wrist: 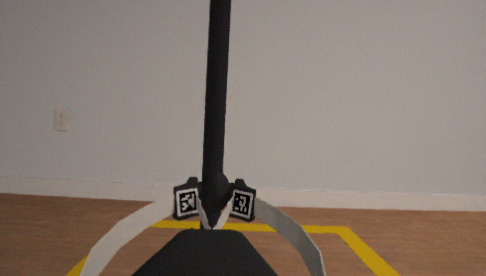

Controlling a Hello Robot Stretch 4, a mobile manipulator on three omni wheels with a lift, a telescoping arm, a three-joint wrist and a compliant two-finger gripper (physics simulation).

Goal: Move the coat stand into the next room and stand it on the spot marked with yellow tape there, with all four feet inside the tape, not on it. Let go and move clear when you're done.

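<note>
The coat stand's black pole (pixel 217 90) rises through the middle of the wrist view and out of its top edge, nearly upright with a slight slant. It looks thin, beyond the fingertips. My gripper (pixel 215 197) is shut, its fingertips drawn together in front of the lower part of the pole, with no part of the pole seen held between them. Yellow tape (pixel 320 229) marks an outline on the floor. Its far strip runs behind the gripper, and side strips come forward at left and right. The stand's feet and the near side of the tape do not show.
A pale wall (pixel 350 100) with a white baseboard (pixel 375 198) stands behind the taped area. A wall outlet (pixel 61 119) is on the left. The wooden floor (pixel 440 240) runs up to the baseboard. The dark gripper body (pixel 205 257) covers the bottom middle.
</note>
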